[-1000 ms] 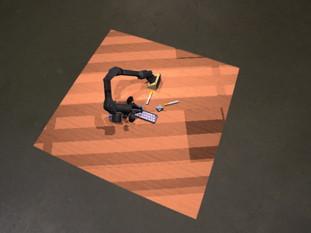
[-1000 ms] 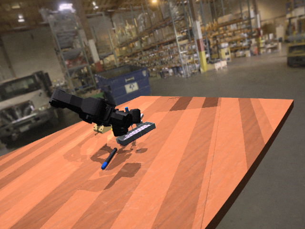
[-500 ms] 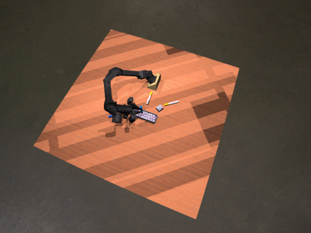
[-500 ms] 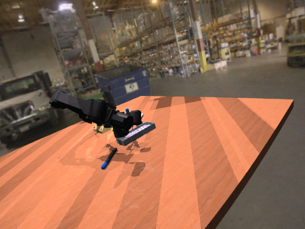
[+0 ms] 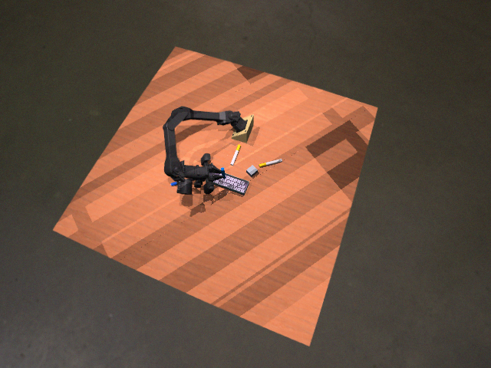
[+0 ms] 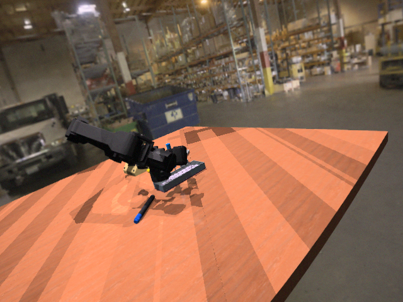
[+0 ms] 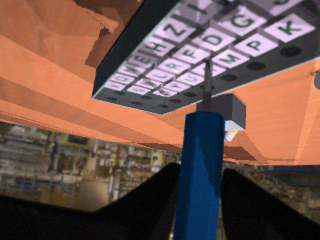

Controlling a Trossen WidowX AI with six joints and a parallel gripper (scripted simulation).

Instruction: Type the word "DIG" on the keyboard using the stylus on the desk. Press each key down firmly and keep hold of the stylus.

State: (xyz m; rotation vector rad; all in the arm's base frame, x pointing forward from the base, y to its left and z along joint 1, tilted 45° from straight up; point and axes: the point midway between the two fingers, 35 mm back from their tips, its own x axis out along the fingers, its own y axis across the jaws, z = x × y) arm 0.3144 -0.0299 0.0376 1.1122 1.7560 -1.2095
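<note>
Right now my gripper tip is 1 cm above the blue stylus. From my gripper tip the other things lie so: D key (7 cm below); then grey cube (8 cm behind, 12 cm to the left, 7 cm below); then black pen (5 cm ahead, 22 cm to the right, 7 cm below).
</note>
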